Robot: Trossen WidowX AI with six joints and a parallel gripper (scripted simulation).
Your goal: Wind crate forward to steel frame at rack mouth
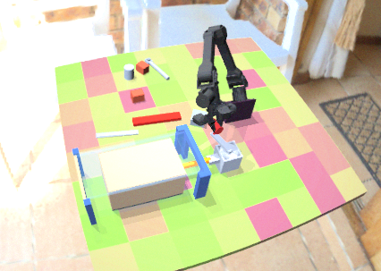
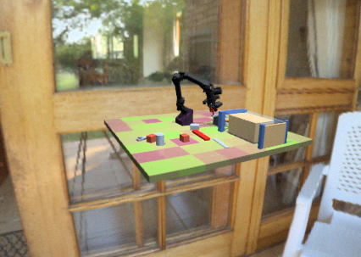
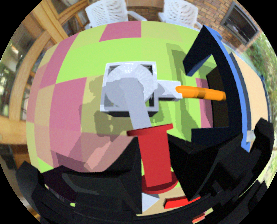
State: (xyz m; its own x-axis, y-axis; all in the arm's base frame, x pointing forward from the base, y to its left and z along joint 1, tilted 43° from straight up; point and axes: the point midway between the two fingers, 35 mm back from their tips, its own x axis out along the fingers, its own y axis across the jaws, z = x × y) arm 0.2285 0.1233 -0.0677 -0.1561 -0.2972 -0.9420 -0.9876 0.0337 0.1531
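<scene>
Now: gripper tip 100 mm above the grey winch, 70 mm to the right of it and 40 mm past it. The rest, counted from my gripper tip: grey block 190 mm to the right, 110 mm below, 20 mm behind; then red grip 20 mm to the right; then winch handle 30 mm below, 20 mm to the left, 10 mm behind.
</scene>
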